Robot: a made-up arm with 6 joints.
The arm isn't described. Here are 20 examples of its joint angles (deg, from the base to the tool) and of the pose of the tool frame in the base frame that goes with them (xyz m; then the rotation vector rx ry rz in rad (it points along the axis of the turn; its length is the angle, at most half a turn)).
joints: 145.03 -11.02 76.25 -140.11 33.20 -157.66
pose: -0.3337 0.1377 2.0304 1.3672 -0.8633 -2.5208
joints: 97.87 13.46 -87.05 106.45 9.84 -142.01
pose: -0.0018 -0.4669 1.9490 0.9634 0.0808 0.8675
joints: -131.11 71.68 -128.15 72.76 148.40 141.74
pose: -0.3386 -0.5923 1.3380 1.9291 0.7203 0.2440
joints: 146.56 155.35 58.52 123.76 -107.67 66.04
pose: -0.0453 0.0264 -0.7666 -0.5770 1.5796 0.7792
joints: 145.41 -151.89 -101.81 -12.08 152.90 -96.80
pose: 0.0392 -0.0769 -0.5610 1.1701 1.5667 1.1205
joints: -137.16 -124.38 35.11 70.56 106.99 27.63
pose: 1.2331 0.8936 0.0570 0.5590 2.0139 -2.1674
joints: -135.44 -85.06 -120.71 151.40 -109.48 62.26
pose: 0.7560 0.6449 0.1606 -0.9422 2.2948 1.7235
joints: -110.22 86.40 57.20 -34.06 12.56 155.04
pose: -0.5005 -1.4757 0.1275 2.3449 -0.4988 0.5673
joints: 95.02 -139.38 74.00 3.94 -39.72 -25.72
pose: 0.0954 -1.3915 -0.0309 1.3600 -0.2202 1.1415
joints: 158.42 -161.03 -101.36 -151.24 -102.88 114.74
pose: -0.2082 -0.1131 -0.6093 2.2592 1.6826 0.5405
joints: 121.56 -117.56 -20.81 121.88 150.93 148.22
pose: 0.6061 -1.2515 -0.2738 -2.0323 0.3996 1.6414
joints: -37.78 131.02 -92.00 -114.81 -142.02 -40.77
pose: 1.0353 -0.6544 0.2634 -1.6142 -1.2009 -1.2733
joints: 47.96 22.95 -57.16 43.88 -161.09 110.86
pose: 0.1273 0.1064 2.0623 0.0078 -2.8770 -0.2881
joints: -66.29 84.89 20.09 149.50 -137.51 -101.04
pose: 0.6803 -1.4525 0.4804 -1.9216 -0.3294 -0.1197
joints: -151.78 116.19 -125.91 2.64 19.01 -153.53
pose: -0.7862 -0.4745 0.8440 -0.2436 0.4476 0.6256
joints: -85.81 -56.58 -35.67 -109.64 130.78 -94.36
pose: -0.0894 1.4337 1.1616 2.4729 1.3004 -0.9489
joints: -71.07 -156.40 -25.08 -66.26 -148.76 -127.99
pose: 0.0021 0.3664 -0.9176 0.1496 0.4983 -2.7346
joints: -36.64 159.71 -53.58 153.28 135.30 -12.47
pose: 0.8247 -0.4948 -0.5248 -1.3356 0.7940 1.8969
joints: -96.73 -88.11 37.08 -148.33 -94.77 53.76
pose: 0.3395 1.4187 1.0640 0.2275 -0.2626 2.1552
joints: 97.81 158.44 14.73 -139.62 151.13 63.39
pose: -0.0919 0.5012 -0.9273 -0.0606 0.6204 -1.4431
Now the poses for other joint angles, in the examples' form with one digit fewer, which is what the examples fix.
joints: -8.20 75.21 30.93 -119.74 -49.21 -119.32
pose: 1.726 -0.113 0.681 -1.100 -1.828 -1.897
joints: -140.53 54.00 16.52 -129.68 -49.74 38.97
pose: -1.044 -1.126 1.413 -0.334 -1.755 1.355
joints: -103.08 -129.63 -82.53 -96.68 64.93 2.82
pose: 0.113 0.446 -0.681 -0.273 -1.239 0.120
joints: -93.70 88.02 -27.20 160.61 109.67 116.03
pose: 0.058 -1.625 1.007 0.286 -0.979 -2.711
